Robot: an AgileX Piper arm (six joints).
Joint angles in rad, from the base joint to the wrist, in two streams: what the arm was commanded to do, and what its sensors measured. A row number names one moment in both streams.
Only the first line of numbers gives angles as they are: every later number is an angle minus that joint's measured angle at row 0.
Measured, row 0:
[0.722, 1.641, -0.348, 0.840, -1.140, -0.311]
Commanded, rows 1 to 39:
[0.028, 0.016, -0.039, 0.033, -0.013, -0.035]
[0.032, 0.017, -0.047, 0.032, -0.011, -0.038]
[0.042, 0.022, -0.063, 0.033, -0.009, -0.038]
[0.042, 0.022, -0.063, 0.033, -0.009, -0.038]
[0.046, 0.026, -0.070, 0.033, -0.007, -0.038]
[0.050, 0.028, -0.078, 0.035, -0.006, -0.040]
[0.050, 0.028, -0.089, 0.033, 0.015, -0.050]
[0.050, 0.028, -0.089, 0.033, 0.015, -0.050]
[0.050, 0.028, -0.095, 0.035, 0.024, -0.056]
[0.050, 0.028, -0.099, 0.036, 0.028, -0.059]
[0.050, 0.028, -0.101, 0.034, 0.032, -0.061]
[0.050, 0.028, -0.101, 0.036, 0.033, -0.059]
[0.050, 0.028, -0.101, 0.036, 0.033, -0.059]
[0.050, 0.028, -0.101, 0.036, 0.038, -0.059]
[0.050, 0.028, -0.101, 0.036, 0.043, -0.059]
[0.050, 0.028, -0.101, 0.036, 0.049, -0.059]
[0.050, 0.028, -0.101, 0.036, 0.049, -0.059]
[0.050, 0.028, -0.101, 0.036, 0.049, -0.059]
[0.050, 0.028, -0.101, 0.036, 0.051, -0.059]
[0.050, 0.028, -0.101, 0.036, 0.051, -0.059]
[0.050, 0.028, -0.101, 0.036, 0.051, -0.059]
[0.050, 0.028, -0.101, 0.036, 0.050, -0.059]
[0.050, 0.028, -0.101, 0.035, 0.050, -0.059]
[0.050, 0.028, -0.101, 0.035, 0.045, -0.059]
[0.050, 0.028, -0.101, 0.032, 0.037, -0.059]
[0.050, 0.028, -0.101, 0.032, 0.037, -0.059]
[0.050, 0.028, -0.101, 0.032, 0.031, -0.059]
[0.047, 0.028, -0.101, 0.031, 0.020, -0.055]
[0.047, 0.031, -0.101, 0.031, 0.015, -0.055]
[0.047, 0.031, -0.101, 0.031, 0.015, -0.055]
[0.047, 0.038, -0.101, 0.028, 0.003, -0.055]
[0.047, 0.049, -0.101, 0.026, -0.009, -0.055]
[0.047, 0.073, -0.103, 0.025, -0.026, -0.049]
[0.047, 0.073, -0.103, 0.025, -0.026, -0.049]
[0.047, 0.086, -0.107, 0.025, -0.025, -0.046]
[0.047, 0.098, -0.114, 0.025, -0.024, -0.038]
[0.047, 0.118, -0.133, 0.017, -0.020, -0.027]
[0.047, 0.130, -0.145, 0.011, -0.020, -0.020]
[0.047, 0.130, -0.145, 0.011, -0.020, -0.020]
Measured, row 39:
[0.048, 0.107, -0.114, 0.035, -0.007, -0.041]
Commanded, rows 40 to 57:
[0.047, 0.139, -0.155, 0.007, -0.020, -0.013]
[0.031, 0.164, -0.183, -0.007, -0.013, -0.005]
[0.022, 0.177, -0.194, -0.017, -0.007, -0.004]
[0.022, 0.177, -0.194, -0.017, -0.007, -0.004]
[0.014, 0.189, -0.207, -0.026, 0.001, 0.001]
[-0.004, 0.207, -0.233, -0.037, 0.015, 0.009]
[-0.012, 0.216, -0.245, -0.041, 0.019, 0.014]
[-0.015, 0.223, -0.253, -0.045, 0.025, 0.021]
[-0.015, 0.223, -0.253, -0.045, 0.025, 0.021]
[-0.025, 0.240, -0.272, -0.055, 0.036, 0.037]
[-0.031, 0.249, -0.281, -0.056, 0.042, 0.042]
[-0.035, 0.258, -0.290, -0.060, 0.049, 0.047]
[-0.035, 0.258, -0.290, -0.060, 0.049, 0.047]
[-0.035, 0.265, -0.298, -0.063, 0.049, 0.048]
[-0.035, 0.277, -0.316, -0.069, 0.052, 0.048]
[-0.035, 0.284, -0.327, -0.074, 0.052, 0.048]
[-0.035, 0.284, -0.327, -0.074, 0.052, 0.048]
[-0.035, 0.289, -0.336, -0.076, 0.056, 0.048]
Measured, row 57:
[-0.030, 0.276, -0.307, -0.052, 0.050, 0.037]
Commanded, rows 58 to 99:
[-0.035, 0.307, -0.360, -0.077, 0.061, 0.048]
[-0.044, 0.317, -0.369, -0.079, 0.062, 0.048]
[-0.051, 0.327, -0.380, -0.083, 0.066, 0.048]
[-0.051, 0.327, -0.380, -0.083, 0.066, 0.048]
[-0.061, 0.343, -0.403, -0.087, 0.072, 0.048]
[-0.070, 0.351, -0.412, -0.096, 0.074, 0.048]
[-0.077, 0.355, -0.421, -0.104, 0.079, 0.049]
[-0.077, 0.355, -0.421, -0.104, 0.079, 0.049]
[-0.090, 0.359, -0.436, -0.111, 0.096, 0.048]
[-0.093, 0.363, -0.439, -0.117, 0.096, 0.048]
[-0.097, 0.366, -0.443, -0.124, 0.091, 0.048]
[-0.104, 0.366, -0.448, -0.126, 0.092, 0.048]
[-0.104, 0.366, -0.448, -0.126, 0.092, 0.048]
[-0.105, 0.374, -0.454, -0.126, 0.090, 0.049]
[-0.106, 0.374, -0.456, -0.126, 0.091, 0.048]
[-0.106, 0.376, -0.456, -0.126, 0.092, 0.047]
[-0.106, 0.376, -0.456, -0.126, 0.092, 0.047]
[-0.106, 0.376, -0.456, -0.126, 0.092, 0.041]
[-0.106, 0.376, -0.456, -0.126, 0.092, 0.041]
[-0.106, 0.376, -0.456, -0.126, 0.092, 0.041]
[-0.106, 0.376, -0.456, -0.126, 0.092, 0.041]
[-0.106, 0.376, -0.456, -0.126, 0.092, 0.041]
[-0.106, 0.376, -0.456, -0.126, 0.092, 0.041]
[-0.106, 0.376, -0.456, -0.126, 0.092, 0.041]
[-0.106, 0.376, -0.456, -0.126, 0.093, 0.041]
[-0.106, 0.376, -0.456, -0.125, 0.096, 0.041]
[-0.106, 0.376, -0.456, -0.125, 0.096, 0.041]
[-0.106, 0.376, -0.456, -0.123, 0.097, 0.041]
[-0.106, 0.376, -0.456, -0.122, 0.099, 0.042]
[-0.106, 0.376, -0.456, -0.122, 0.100, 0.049]
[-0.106, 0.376, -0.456, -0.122, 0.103, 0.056]
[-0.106, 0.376, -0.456, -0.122, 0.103, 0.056]
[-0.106, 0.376, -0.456, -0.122, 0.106, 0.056]
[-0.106, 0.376, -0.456, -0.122, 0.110, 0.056]
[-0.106, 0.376, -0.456, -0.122, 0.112, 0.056]
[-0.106, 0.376, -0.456, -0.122, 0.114, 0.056]
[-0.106, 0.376, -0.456, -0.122, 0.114, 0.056]
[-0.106, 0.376, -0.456, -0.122, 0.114, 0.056]
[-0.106, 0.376, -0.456, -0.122, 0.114, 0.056]
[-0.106, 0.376, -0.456, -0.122, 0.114, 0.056]
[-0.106, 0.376, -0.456, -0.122, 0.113, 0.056]
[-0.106, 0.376, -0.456, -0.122, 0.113, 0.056]
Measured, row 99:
[-0.103, 0.379, -0.448, -0.113, 0.103, 0.053]
